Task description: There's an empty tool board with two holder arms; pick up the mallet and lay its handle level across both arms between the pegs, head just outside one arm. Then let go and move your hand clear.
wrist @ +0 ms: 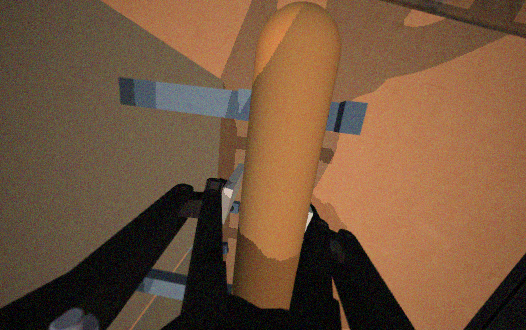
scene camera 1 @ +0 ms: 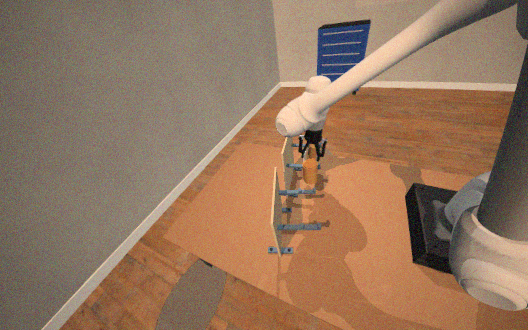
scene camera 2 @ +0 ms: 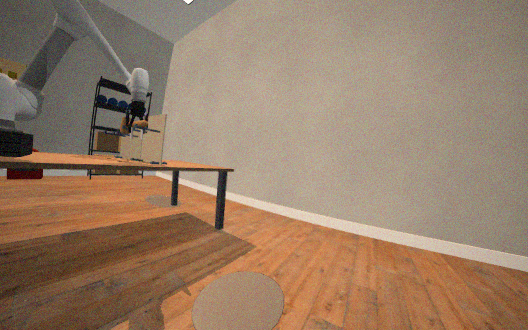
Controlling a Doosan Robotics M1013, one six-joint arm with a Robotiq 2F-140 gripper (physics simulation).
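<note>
The orange mallet's head (scene camera 1: 310, 171) (scene camera 2: 125, 126) hangs beside an arm of the farther board (scene camera 1: 287, 165). Its rounded handle (wrist: 290, 130) crosses above a blue holder arm (wrist: 185, 97); contact with that arm cannot be told. My gripper (scene camera 1: 312, 156) (scene camera 2: 137, 123) (wrist: 265, 183) points down with its fingers drawn in around the handle, shut on it. The handle partly hides the right pad in the wrist view. The nearer tool board (scene camera 1: 275, 210) stands upright with two holder arms, a farther one (scene camera 1: 295, 192) and a nearer one (scene camera 1: 300, 227), both empty.
The boards stand on a wooden table (scene camera 1: 210, 210) (scene camera 2: 200, 167). The robot's black base (scene camera 1: 417, 220) is at the right in scene camera 1. A blue cabinet (scene camera 1: 345, 50) stands behind. A black shelf rack (scene camera 2: 92, 115) with blue balls stands beyond the table.
</note>
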